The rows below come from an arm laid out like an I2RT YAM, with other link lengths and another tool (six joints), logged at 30 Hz.
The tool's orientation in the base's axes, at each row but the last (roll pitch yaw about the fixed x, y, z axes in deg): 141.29 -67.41 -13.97; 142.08 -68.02 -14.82; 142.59 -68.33 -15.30; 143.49 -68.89 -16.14; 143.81 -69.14 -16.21; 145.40 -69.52 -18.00; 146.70 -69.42 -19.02; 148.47 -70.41 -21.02; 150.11 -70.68 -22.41; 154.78 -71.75 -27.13; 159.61 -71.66 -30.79; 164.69 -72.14 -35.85
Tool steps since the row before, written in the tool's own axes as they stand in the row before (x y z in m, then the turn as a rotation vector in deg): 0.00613 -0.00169 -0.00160 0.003 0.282 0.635; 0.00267 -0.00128 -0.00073 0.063 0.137 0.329; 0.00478 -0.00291 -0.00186 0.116 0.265 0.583; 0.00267 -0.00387 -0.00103 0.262 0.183 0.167; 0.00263 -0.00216 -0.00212 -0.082 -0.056 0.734; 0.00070 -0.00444 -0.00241 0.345 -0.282 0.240; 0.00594 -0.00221 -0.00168 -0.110 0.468 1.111; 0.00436 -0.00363 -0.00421 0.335 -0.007 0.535; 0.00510 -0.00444 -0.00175 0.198 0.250 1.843; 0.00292 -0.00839 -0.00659 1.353 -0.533 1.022; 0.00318 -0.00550 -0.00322 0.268 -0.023 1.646; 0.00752 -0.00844 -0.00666 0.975 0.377 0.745
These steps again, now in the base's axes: 0.00267 0.00172 0.00573 0.138 -0.670 -0.120; 0.00153 0.00110 0.00240 0.101 -0.348 -0.007; 0.00287 0.00278 0.00433 0.163 -0.630 -0.004; 0.00328 0.00293 0.00196 0.045 -0.270 0.235; 0.00134 0.00273 0.00261 0.425 -0.528 -0.299; 0.00226 0.00455 0.00047 0.463 -0.050 0.198; 0.00271 0.00200 0.00563 0.232 -1.139 -0.339; 0.00178 0.00499 0.00467 0.411 -0.451 0.161; 0.00397 0.00347 0.00458 0.913 -1.604 -0.301; 0.00354 0.00987 0.00352 1.372 -0.650 0.924; 0.00317 0.00542 0.00337 1.055 -1.271 -0.234; 0.00443 0.00901 0.00844 0.392 -0.974 0.738
